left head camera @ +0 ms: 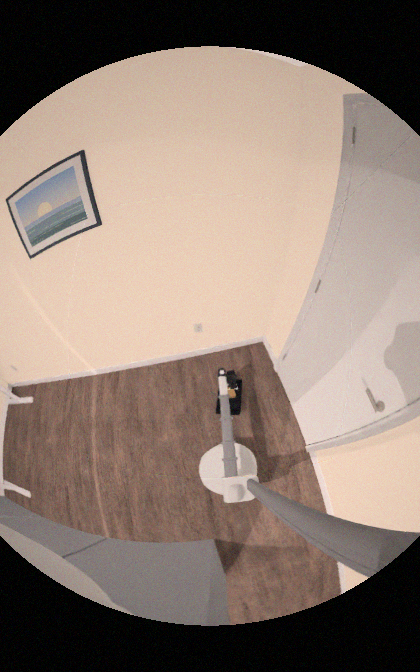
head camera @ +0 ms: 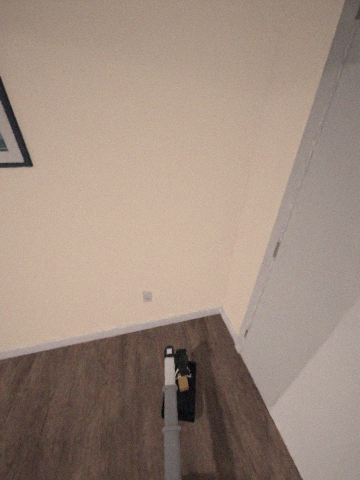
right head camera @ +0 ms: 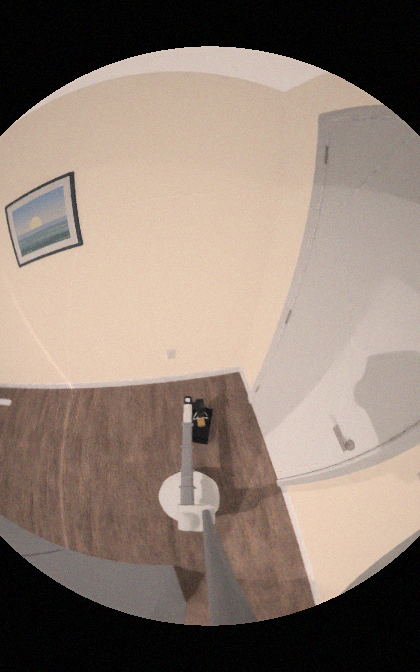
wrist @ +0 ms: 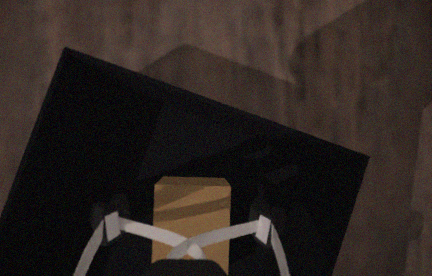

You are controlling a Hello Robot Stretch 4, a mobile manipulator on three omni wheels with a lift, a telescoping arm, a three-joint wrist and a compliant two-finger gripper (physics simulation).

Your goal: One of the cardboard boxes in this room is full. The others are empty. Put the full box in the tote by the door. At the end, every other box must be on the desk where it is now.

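Places are measured from the robot's base along level axes (x ahead, y left, z up), in centimetres.
Where they show: gripper, fingertip midpoint: [head camera: 182, 380] [wrist: 190, 210].
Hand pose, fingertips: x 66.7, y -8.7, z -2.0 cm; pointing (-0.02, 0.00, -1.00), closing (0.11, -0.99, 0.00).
Observation:
After its pixels a point has its place.
A brown cardboard box [head camera: 183, 384] {z 2.5, x 62.9, y -9.2 cm} [left head camera: 232, 393] [right head camera: 201, 422] [wrist: 192, 200] {z 2.5, x 68.7, y -8.6 cm} is inside the outline of the black tote [head camera: 186, 407] {z -2.5, x 52.0, y -10.2 cm} [left head camera: 234, 407] [right head camera: 201, 436] [wrist: 60, 100] {z 6.1, x 74.5, y 0.6 cm}, which stands on the floor near the door. The box's underside and the tote's bottom are too dark to make out. My gripper [head camera: 183, 374] {z -2.0, x 66.7, y -8.7 cm} [left head camera: 232, 387] [right head camera: 200, 415] [wrist: 190, 210] {z -2.0, x 66.7, y -8.7 cm} is open over the tote. In the wrist view its fingertips stand on both sides of the box, with a dark gap on each side. The gripper body hides the near end of the box. The desk's other boxes do not show.
The grey-white door [head camera: 320, 250] {z 112.1, x 63.4, y -59.6 cm} [left head camera: 360, 300] [right head camera: 330, 340] is to the right of the tote. The wall with a framed picture [left head camera: 52, 205] [right head camera: 44, 220] is beyond it. White furniture legs [left head camera: 17, 489] show at the far left. Wooden floor surrounds the tote.

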